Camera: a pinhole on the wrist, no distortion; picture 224 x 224 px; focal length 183.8 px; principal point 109.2 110.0 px. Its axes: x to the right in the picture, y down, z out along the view. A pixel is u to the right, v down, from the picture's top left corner.
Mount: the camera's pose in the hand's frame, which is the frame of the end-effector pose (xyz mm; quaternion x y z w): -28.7 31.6 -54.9 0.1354 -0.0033 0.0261 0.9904
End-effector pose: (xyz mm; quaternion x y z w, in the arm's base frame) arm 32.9 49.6 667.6 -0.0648 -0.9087 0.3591 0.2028
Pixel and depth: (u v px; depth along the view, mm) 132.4 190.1 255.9
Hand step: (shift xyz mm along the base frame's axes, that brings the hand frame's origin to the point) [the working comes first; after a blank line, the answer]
In the camera's frame: 32.3 111.5 255.9

-92.2 -86.9 -195.9
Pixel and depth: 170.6 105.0 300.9
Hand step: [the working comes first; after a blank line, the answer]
In the camera's frame: 100.5 -8.2 300.9

-161.5 -165.7 -96.0
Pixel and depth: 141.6 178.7 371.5
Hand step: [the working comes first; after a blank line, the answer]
In the camera's frame: 65.5 138.9 371.5

-170.4 -155.4 -262.2
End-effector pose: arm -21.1 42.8 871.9 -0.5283 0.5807 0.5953 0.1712
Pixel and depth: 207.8 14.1 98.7
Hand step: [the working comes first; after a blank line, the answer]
In the camera's frame: 52.9 -51.5 98.7

12.1 23.7 -49.9
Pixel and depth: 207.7 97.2 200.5
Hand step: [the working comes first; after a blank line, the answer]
In the camera's frame: 107.4 -14.0 200.5

-64.3 94.1 -112.8
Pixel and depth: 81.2 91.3 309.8
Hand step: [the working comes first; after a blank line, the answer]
In the camera's frame: -47.2 -31.5 309.8

-3.6 257.3 -36.3
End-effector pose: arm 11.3 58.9 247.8 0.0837 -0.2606 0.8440 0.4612
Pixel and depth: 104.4 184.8 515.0
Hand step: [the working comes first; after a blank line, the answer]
In the camera's frame: -13.4 209.6 515.0

-97.2 -337.4 368.3
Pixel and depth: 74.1 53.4 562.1
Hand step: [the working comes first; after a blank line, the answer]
In the camera's frame: -107.3 -173.1 562.1

266.9 -192.1 430.3
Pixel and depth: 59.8 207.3 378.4
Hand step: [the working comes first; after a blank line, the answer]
In the camera's frame: -101.7 200.3 378.4

-53.7 -342.1 211.4
